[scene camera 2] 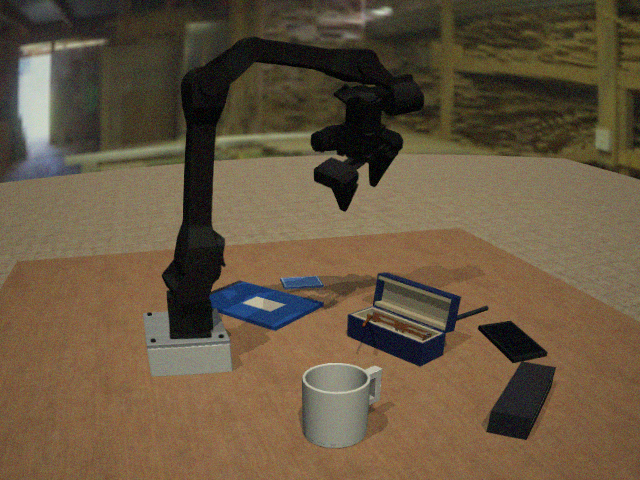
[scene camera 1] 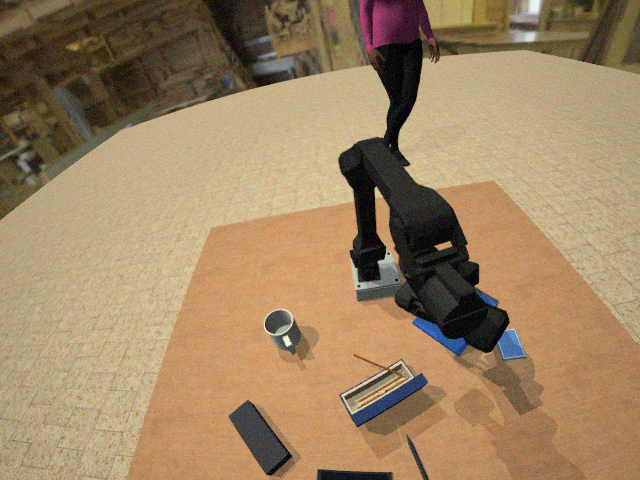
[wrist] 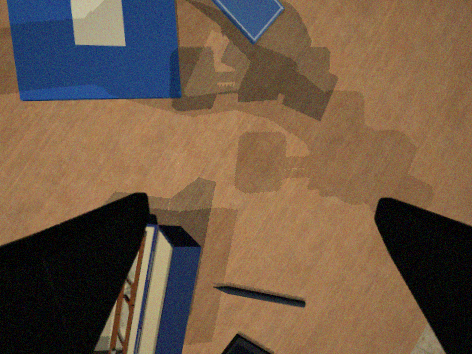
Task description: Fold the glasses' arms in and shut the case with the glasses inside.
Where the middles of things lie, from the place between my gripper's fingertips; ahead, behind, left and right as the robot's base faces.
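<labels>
With the blue book (scene camera 1: 457, 346) as my reference, my gripper is 17 cm past it, 8 cm to the right of it and 21 cm above it. The mug (scene camera 2: 335, 396), measured from my hand, is 38 cm to the right, 13 cm behind and 17 cm below. Going by their middles, the book is the nearest to my gripper of the things named here.
</labels>
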